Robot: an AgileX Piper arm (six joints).
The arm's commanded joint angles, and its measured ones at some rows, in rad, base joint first. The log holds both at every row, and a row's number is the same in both.
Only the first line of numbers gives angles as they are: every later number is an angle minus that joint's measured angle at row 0.
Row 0, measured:
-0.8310 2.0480 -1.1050 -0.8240 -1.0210 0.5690
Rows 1 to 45, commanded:
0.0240 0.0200 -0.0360 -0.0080 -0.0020 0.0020
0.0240 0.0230 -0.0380 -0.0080 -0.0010 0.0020
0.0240 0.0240 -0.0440 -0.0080 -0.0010 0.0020
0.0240 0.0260 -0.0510 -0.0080 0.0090 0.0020
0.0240 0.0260 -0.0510 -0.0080 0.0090 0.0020
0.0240 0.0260 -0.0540 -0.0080 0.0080 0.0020
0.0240 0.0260 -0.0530 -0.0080 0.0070 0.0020
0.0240 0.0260 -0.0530 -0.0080 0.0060 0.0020
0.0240 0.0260 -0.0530 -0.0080 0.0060 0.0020
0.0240 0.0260 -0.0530 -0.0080 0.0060 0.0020
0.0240 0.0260 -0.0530 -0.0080 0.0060 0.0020
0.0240 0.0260 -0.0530 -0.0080 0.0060 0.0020
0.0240 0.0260 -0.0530 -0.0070 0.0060 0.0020
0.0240 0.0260 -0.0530 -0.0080 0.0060 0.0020
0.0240 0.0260 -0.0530 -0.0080 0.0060 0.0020
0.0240 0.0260 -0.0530 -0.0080 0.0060 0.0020
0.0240 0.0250 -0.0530 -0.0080 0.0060 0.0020
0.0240 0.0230 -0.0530 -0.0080 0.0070 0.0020
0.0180 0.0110 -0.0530 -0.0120 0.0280 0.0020
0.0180 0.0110 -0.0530 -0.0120 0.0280 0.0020
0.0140 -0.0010 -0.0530 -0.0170 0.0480 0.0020
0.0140 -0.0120 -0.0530 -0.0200 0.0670 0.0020
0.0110 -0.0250 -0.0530 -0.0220 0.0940 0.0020
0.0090 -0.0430 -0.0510 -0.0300 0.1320 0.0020
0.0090 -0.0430 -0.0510 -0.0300 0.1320 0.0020
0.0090 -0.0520 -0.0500 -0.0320 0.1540 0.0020
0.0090 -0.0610 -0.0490 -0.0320 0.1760 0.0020
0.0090 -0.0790 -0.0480 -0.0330 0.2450 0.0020
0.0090 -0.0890 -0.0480 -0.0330 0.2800 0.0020
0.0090 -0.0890 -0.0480 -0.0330 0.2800 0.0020
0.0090 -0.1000 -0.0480 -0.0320 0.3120 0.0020
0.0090 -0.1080 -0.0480 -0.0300 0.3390 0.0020
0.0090 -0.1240 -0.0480 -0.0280 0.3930 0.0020
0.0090 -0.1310 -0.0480 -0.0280 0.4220 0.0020
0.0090 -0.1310 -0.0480 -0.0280 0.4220 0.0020
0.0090 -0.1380 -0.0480 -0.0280 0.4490 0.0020
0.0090 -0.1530 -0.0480 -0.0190 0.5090 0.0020
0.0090 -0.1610 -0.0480 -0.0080 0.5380 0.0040
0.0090 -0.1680 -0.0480 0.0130 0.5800 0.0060
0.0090 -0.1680 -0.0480 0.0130 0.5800 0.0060
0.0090 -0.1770 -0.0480 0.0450 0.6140 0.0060
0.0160 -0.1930 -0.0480 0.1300 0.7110 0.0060
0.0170 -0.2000 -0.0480 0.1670 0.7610 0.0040
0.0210 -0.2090 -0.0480 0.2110 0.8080 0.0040
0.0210 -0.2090 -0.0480 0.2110 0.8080 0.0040
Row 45, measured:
0.0120 -0.1770 -0.0400 0.0950 0.6710 0.0030
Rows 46 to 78, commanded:
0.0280 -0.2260 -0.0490 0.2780 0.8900 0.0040
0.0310 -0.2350 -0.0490 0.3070 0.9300 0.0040
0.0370 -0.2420 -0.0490 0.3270 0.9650 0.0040
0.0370 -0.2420 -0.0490 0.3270 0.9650 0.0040
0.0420 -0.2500 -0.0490 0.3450 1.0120 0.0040
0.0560 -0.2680 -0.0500 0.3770 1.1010 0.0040
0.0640 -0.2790 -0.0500 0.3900 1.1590 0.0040
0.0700 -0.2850 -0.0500 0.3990 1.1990 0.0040
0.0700 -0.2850 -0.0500 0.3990 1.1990 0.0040
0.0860 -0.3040 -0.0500 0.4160 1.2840 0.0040
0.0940 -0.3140 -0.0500 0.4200 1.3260 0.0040
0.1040 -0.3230 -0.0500 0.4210 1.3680 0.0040
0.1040 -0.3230 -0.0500 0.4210 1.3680 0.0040
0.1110 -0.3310 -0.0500 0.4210 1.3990 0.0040
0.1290 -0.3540 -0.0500 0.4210 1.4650 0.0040
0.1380 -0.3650 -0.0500 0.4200 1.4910 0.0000
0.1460 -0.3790 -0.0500 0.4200 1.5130 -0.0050
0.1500 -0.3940 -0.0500 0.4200 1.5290 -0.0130
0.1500 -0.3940 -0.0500 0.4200 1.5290 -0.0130
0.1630 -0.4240 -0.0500 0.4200 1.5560 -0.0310
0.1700 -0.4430 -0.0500 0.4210 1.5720 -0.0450
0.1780 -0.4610 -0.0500 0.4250 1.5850 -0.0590
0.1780 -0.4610 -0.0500 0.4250 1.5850 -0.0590
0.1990 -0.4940 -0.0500 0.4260 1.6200 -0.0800
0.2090 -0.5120 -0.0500 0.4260 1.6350 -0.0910
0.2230 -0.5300 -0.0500 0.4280 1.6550 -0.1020
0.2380 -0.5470 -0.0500 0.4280 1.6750 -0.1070
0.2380 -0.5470 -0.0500 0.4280 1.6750 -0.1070
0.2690 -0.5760 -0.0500 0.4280 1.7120 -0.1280
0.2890 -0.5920 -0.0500 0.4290 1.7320 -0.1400
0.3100 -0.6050 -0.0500 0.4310 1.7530 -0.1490
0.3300 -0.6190 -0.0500 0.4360 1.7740 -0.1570
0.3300 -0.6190 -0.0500 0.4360 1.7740 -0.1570
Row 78, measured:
0.3030 -0.5900 -0.0460 0.4350 1.7310 -0.1310
